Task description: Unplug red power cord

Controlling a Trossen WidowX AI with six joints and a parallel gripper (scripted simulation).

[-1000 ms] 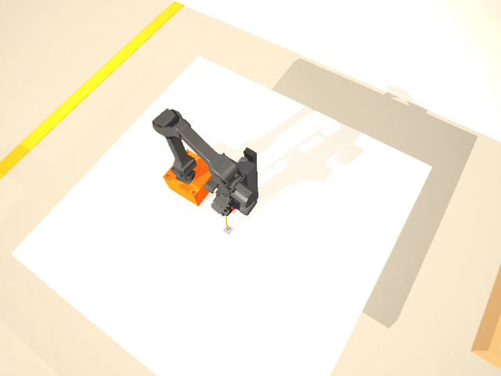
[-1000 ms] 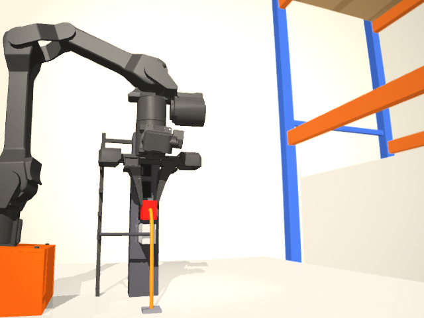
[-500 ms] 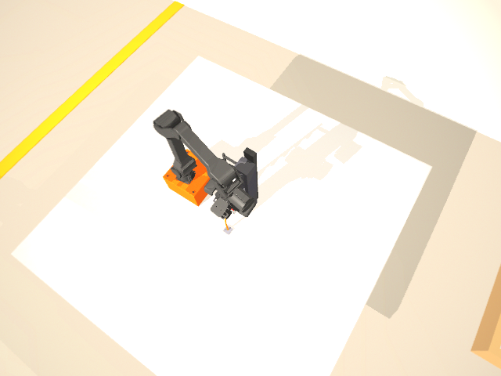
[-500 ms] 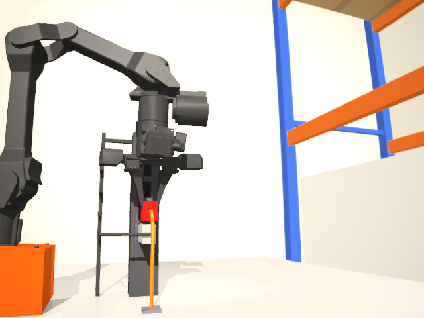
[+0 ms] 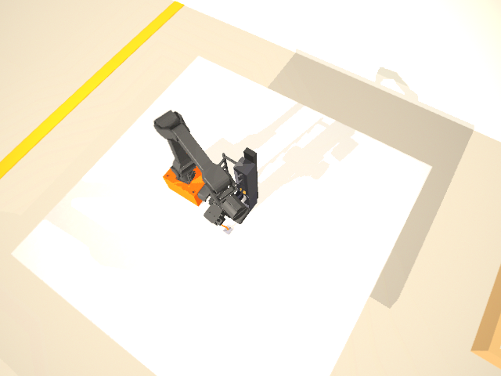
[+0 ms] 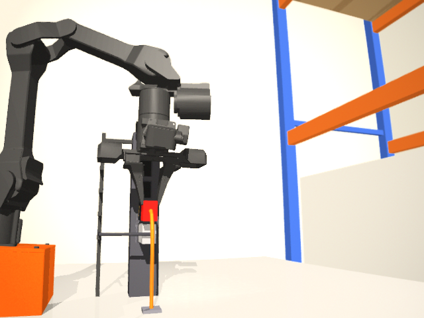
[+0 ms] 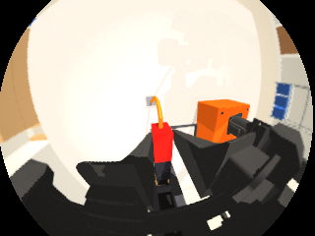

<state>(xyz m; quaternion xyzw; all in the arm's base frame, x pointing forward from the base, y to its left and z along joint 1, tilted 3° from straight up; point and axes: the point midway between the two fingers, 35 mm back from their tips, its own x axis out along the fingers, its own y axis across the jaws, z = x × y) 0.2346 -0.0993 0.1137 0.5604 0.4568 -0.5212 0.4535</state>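
Right now the red plug is 4 cm to the left of my gripper tip. The rest, counted from my gripper tip: grey anchor block: 17 cm below, 2 cm to the right.
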